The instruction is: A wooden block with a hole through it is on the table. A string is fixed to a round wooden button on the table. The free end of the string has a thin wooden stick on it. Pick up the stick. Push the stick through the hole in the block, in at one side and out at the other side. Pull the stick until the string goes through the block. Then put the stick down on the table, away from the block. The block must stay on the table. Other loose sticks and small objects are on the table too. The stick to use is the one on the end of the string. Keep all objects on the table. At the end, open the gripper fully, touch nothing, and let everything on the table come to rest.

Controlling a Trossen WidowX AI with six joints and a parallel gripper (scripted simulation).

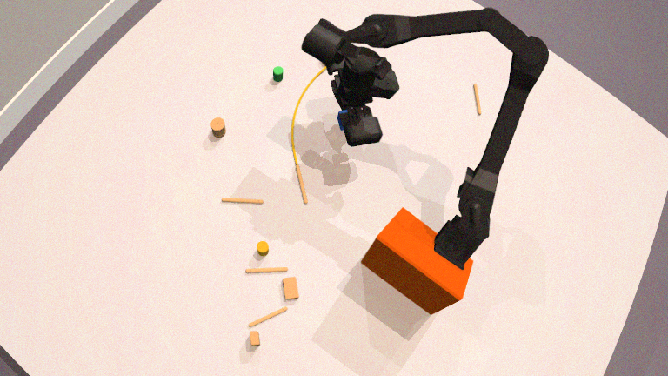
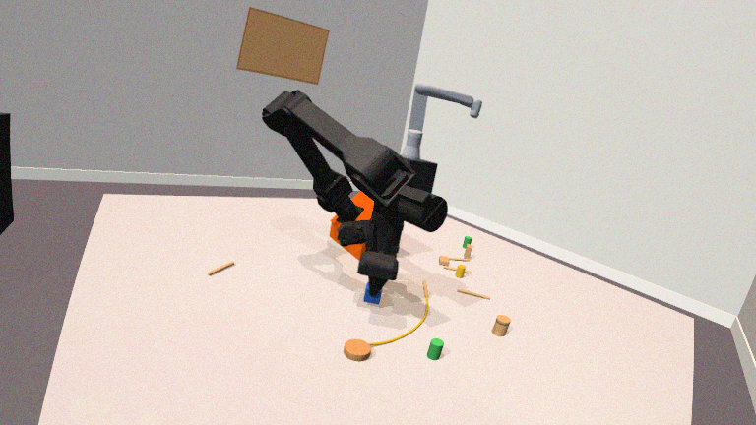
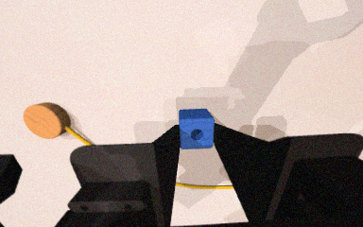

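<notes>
The thin wooden stick lies 14 cm to the left of my gripper tip, 2 cm below it and 1 cm ahead of it. Round my gripper tip: round wooden button (12 cm to the right, 11 cm ahead, 2 cm below); then green cylinder (18 cm ahead, 1 cm to the right, 1 cm below); then blue block (right at my gripper tip).
</notes>
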